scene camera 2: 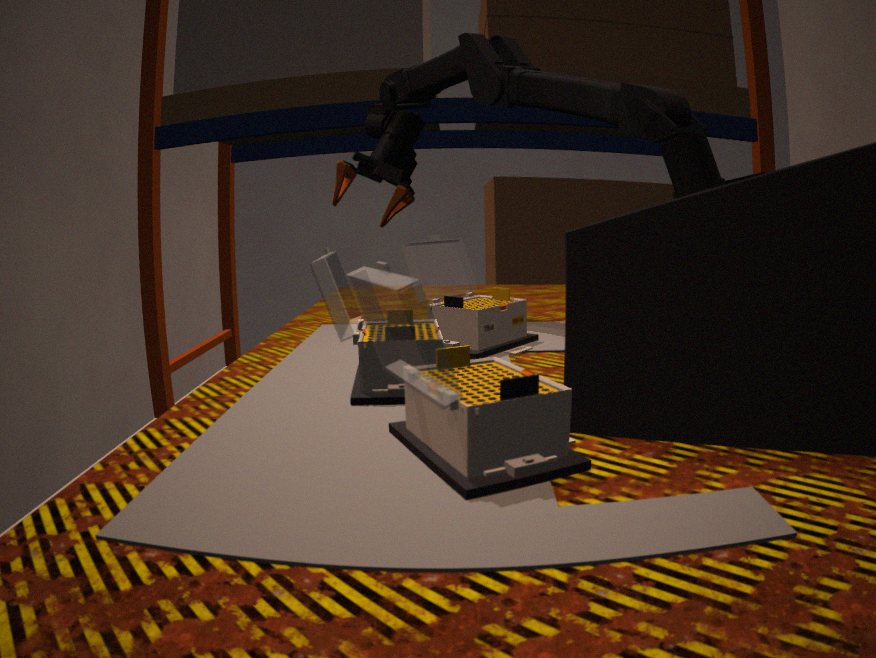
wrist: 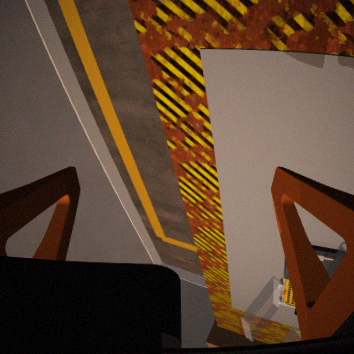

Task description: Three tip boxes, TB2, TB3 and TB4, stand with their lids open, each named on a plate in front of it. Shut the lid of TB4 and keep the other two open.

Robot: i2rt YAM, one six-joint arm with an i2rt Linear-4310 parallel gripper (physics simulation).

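Frame: origin at the arm's base, x ahead, y left, z up, level; millimetres.
Seen in the pictures: gripper, fingertip midpoint: [scene camera 2: 356,215] [wrist: 175,177].
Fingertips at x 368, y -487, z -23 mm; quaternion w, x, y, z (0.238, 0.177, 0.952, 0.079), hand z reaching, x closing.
Observation:
A point is followed by its place in that frame.
My gripper [scene camera 2: 359,215] @(z -24, x 368, y -487 mm) [wrist: 175,177] @(z -24, x 368, y -487 mm) is open and empty, high above the tip boxes' raised lids in the scene view. The nearest white tip box [scene camera 2: 516,433] @(z -174, x 299, y 204 mm) has yellow tips; its clear lid [scene camera 2: 383,276] @(z -65, x 384, y 169 mm) is open, leaning left. The middle tip box [scene camera 2: 373,369] @(z -177, x 380, y -19 mm) has its clear lid [scene camera 2: 330,293] @(z -99, x 420, y -24 mm) open at the left. The farthest tip box [scene camera 2: 460,326] @(z -172, x 251, y -205 mm) carries small side marking that seems to read TB4; its clear lid [scene camera 2: 439,260] @(z -94, x 256, y -321 mm) stands up. In the wrist view, one tip box [wrist: 288,293] @(z -151, x 377, y -75 mm) and its open clear lid [wrist: 261,306] @(z -93, x 400, y -142 mm) show partly behind the right finger.
The boxes stand on a grey mat [scene camera 2: 283,481] @(z -209, x 466, y 181 mm) [wrist: 265,150] @(z -209, x 392, y -350 mm) over a rust-coloured table top with yellow and black stripes. A large black block [scene camera 2: 715,318] @(z -102, x 121, y 193 mm) stands at the right. An orange-post rack [scene camera 2: 152,212] and a brown box [scene camera 2: 531,233] are behind.

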